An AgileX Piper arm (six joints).
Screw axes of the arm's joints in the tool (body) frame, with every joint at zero. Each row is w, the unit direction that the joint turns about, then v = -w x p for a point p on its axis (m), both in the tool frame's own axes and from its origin. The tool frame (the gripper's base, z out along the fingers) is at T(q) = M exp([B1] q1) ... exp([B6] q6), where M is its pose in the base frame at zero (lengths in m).
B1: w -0.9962 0 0.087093 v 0.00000 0.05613 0.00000
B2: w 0 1 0 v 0.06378 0.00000 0.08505
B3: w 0 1 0 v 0.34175 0.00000 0.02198
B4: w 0 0 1 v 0.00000 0.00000 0.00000
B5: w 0 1 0 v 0.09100 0.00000 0.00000
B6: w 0 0 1 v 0.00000 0.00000 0.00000
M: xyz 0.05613 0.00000 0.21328 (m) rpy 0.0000 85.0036 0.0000 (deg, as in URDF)
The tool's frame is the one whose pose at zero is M.
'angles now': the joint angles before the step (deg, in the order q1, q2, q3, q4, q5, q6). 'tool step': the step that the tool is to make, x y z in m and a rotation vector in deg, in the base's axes. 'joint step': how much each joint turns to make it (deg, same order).
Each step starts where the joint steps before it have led.
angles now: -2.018, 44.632, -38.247, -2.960, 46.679, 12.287
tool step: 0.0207, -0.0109, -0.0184, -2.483, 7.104, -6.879
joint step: -0.022, 7.469, -0.039, -8.728, 0.498, 9.673
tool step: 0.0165, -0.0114, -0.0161, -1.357, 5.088, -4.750
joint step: -2.090, 6.375, -0.238, -3.960, -0.402, 4.271
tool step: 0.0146, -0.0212, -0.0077, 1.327, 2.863, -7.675
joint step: -5.935, 5.784, -2.188, 0.011, -0.196, 2.059
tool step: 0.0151, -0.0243, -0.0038, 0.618, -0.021, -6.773
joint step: -5.656, 5.251, -2.794, -0.476, -2.019, 2.035
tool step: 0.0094, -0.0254, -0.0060, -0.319, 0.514, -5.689
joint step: -5.077, 4.570, -2.187, -1.547, -1.693, 1.865
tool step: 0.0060, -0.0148, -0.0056, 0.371, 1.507, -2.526
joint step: -2.651, 3.322, -1.743, -0.247, -0.048, -0.012
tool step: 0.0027, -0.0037, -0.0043, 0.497, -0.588, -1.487
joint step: -0.628, 1.155, -0.011, -0.009, -1.264, 1.354
